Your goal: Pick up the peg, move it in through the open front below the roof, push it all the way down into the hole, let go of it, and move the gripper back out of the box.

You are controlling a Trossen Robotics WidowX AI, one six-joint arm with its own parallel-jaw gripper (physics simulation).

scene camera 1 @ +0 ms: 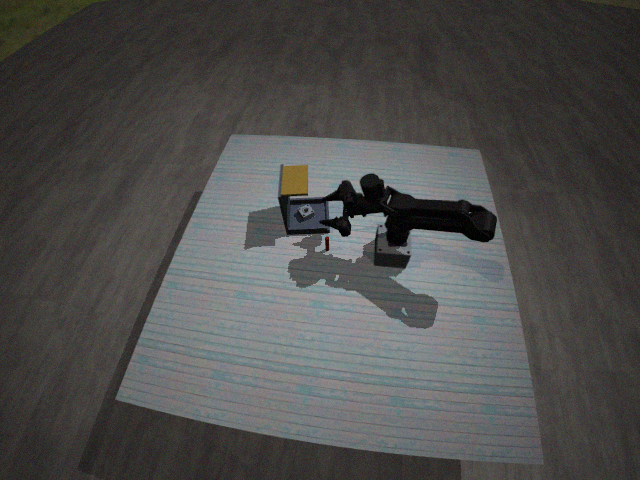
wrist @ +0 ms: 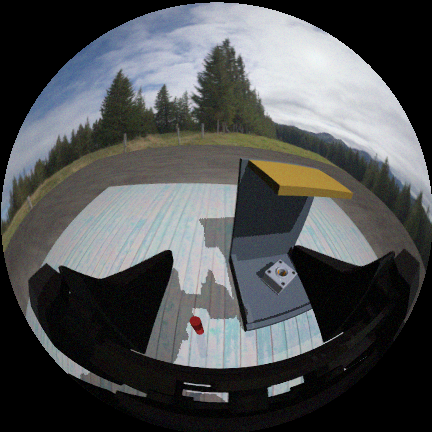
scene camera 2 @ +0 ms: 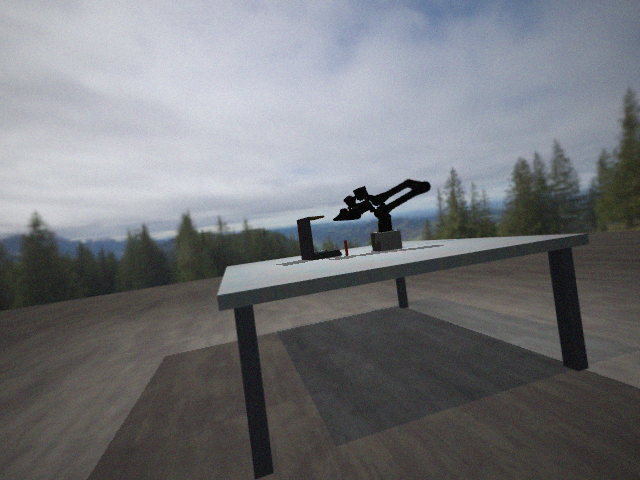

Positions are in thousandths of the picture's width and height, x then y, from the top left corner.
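Open and holding nothing, the gripper (scene camera 1: 502, 439) also appears in the wrist view (wrist: 543, 591). The scene has a box (wrist: 573, 737) in it as well.
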